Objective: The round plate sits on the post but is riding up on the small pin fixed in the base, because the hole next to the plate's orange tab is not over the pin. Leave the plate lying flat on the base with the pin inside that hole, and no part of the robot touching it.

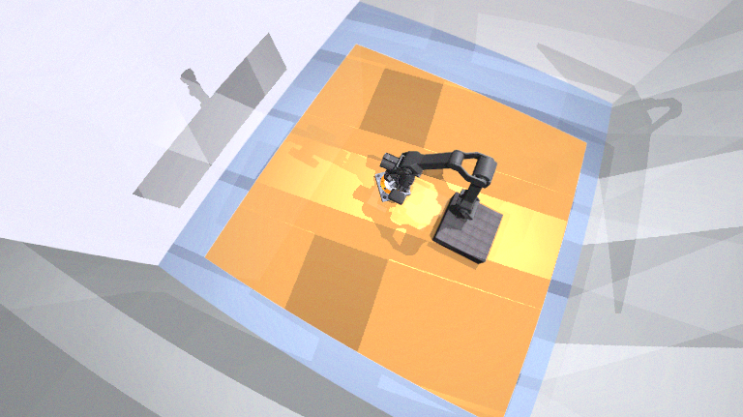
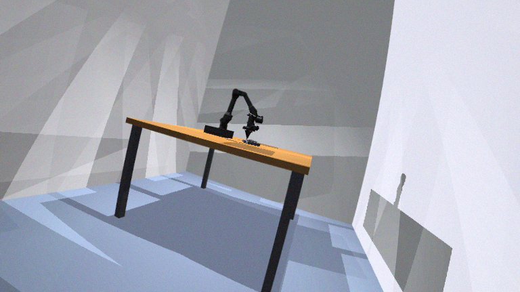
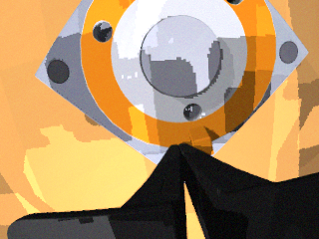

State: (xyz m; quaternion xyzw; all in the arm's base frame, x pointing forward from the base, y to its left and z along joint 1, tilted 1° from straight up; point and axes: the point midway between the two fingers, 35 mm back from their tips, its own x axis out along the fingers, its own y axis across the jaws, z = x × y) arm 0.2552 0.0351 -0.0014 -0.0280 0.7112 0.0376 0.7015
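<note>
Right now my gripper tip is 50 mm short of the grey square base and 20 mm above it.
</note>
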